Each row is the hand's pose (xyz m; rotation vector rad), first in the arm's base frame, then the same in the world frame.
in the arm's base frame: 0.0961 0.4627 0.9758 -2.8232 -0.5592 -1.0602
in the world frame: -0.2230 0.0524 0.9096 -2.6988 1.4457 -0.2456
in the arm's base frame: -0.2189 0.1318 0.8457 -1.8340 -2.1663 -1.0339
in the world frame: -0.6254 0.2884 0.9996 -2.7496 -0.3137 -0.7662
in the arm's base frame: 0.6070 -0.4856 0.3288 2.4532 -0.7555 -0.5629
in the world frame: -1.1552 -0.2296 0.1156 -1.5770 1.9700 1.8066
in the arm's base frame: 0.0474 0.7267 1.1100 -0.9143 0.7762 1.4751
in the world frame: 0.0462 0.0832 1.0386 0.3506 1.1064 0.6307
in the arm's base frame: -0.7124 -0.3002 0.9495 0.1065 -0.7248 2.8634
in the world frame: -1.1184 0.5076 1.3867 0.3258 -0.7856 1.3828
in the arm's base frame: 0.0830 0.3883 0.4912 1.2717 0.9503 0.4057
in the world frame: -0.3822 0.3157 0.5276 2.1135 0.3237 -0.8348
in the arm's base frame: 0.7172 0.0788 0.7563 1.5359 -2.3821 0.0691
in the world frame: -0.5142 -0.4115 0.3792 -0.1350 -2.4611 -0.9650
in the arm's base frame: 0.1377 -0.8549 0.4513 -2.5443 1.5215 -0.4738
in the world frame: -1.5797 -0.0239 0.5017 1.1411 -2.8519 -0.4500
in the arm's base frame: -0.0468 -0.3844 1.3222 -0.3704 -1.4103 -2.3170
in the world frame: -1.0079 -0.2469 1.2999 1.6063 0.2945 2.2449
